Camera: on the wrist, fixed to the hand. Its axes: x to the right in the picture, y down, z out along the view.
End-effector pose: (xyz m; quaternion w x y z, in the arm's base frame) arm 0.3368 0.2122 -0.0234 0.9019 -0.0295 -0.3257 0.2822
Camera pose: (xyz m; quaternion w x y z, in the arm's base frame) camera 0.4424 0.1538 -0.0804 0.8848 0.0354 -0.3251 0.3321
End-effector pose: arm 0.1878 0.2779 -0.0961 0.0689 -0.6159 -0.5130 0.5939
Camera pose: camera 0.2202 0.3735 -0.0088 0.0847 -0.6086 -0.4511 0.6473
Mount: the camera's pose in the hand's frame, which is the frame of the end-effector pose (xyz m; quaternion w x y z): 0.0030 -0.0872 -0.1010 0.9965 0.0744 -0.0248 0.0287
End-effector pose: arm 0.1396 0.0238 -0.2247 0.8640 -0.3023 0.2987 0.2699
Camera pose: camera 0.1624 -0.1029 -0.2598 0.8832 -0.2217 0.3050 0.2790
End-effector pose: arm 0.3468 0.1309 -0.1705 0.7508 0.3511 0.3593 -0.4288
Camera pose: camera 0.2457 0.1805 -0.2421 0.7433 0.4054 0.2975 -0.4412
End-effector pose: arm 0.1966 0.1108 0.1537 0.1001 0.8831 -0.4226 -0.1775
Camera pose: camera 0.3005 0.1655 0.2171 0.0287 0.8709 -0.4622 -0.1645
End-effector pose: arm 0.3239 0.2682 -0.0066 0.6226 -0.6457 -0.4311 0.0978
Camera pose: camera 0.3548 0.1847 0.0929 0.6550 -0.6071 -0.4192 0.1634
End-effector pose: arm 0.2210 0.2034 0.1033 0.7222 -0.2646 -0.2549 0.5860
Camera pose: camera 0.3521 0.1828 0.0891 0.7162 -0.2027 -0.2207 0.6302
